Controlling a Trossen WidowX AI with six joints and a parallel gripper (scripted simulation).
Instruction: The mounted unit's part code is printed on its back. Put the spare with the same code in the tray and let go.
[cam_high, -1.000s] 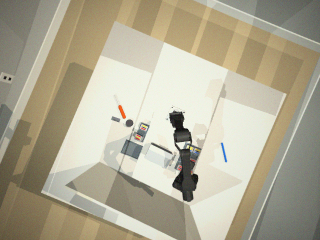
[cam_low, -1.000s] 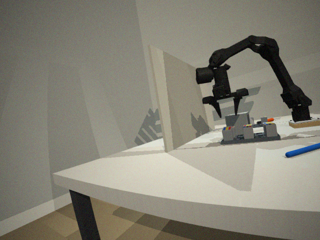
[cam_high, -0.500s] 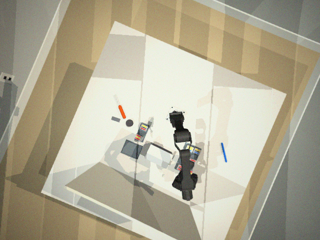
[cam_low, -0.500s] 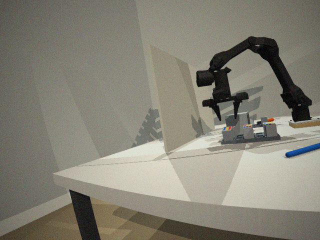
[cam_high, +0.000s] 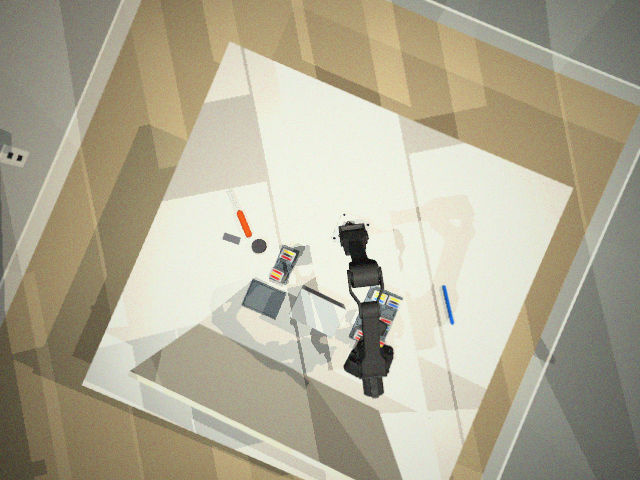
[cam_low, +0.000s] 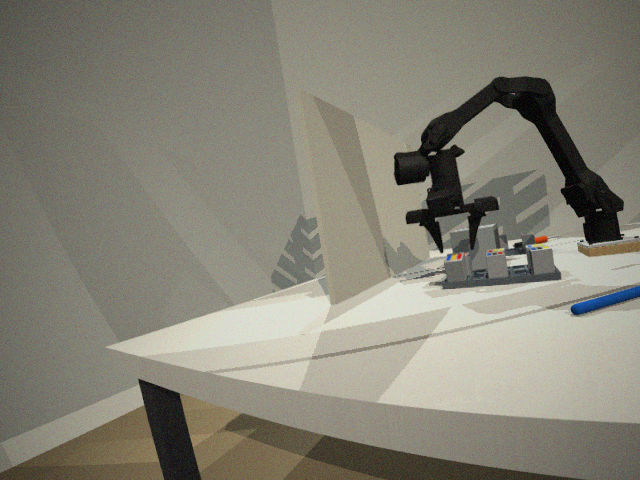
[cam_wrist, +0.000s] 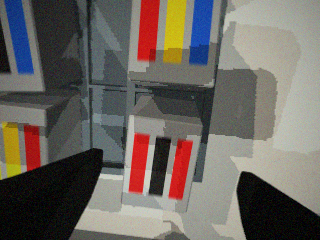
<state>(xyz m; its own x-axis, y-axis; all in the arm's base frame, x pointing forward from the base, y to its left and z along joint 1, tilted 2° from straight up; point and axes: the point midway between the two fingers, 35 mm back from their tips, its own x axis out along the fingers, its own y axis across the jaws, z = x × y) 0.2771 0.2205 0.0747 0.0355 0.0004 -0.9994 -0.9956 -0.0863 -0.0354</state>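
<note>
Now: gripper tip 20 mm above the grey block. From my gripper tip the other things lie so: grey mounted unit 170 mm to the right, 10 mm below; blue pen 250 mm behind, 200 mm to the left, 60 mm below; pale panel 240 mm ahead, 160 mm above, 150 mm to the right.
</note>
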